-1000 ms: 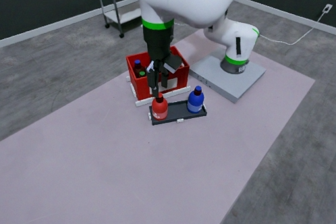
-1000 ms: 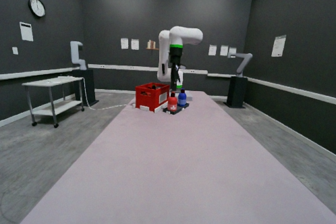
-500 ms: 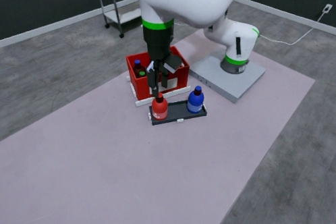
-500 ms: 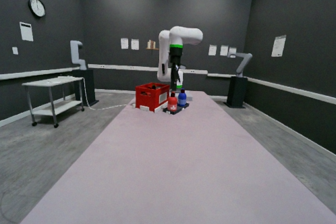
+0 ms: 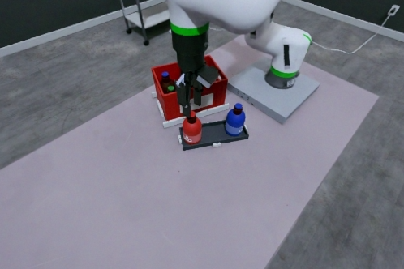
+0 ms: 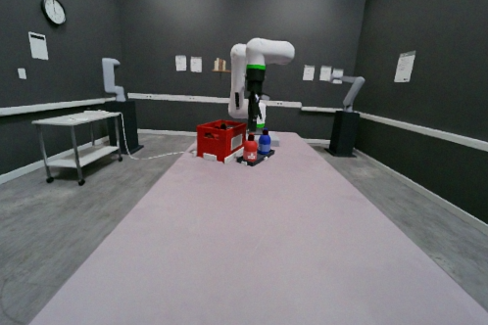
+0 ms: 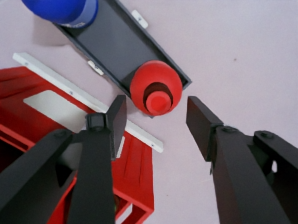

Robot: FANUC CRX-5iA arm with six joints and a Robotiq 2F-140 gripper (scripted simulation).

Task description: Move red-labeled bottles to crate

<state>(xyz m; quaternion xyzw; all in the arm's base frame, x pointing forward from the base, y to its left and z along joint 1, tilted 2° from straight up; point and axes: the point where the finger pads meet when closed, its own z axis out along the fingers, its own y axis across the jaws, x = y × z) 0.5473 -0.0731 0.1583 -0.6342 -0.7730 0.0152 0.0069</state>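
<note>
Now: the red bottle 13 cm below my hand. Round my hand: blue bottle 15 cm behind, 10 cm to the left, 13 cm below; then red crate 14 cm behind, 16 cm to the right, 13 cm below; then dark tray 7 cm behind, 5 cm to the left, 20 cm below.
</note>
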